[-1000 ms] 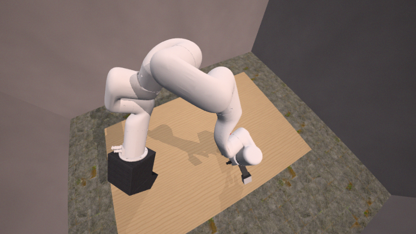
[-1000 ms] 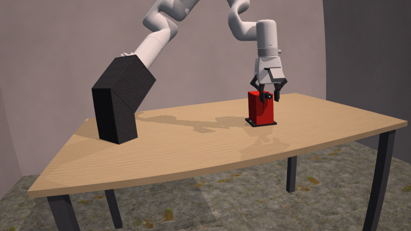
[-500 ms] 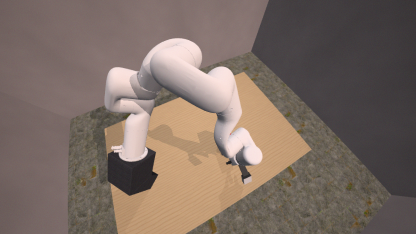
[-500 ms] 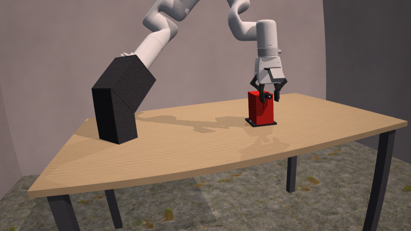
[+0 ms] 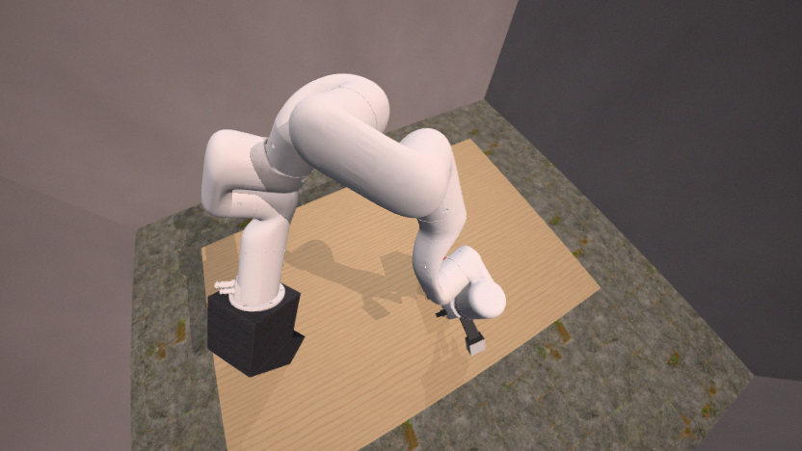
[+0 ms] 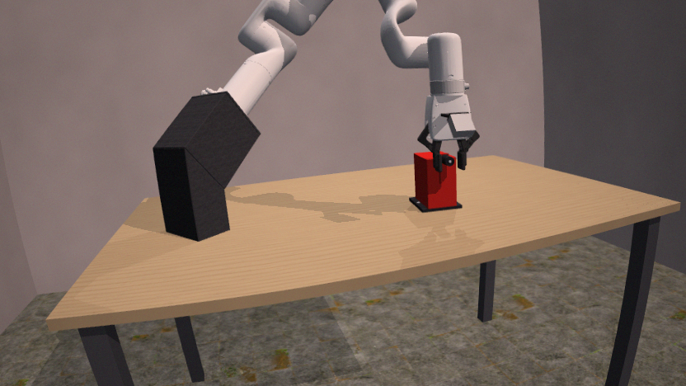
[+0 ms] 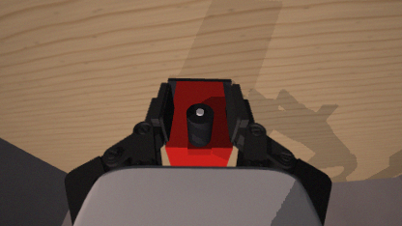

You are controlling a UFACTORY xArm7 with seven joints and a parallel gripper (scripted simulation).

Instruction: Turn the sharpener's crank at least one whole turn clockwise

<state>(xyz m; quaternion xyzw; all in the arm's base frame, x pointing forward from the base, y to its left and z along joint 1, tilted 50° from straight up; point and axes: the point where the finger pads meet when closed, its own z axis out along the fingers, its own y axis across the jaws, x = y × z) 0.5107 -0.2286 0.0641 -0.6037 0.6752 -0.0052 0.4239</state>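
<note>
The black crank knob is 20 mm to the left of my hand.
</note>
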